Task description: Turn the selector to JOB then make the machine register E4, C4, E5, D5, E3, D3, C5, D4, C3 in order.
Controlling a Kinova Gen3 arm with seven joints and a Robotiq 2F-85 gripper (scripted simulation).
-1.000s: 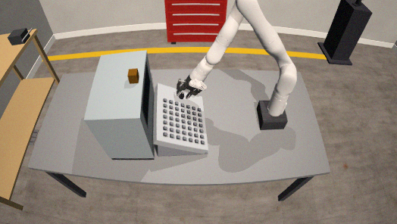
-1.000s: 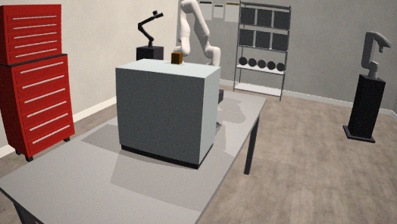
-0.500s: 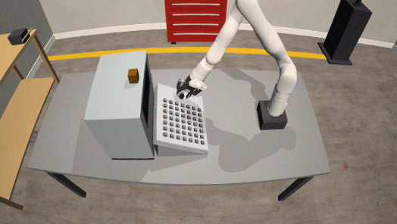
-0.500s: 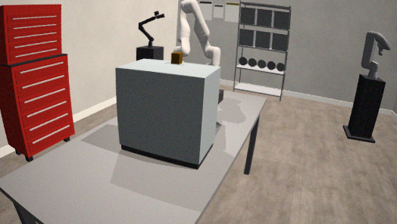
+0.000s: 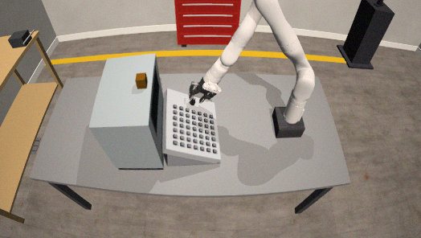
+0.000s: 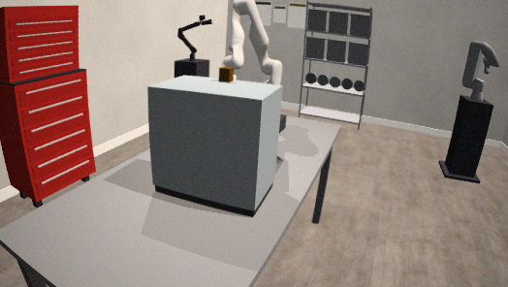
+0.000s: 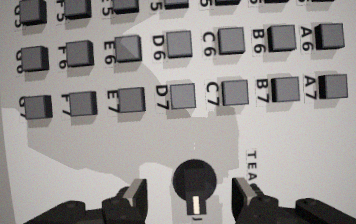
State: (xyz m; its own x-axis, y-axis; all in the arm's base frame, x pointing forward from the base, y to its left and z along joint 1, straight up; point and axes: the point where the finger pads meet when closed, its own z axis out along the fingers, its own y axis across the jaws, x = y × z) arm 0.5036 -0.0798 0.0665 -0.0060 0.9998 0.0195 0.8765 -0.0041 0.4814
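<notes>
Now: the black selector knob 20 mm ahead of my hand and 20 mm below it. From my hand the other things lie so: key C4 (40 mm ahead, 160 mm to the left, 20 mm below); keypad (40 mm ahead, 110 mm to the left, 70 mm below); key D4 (10 mm ahead, 160 mm to the left, 30 mm below).
</notes>
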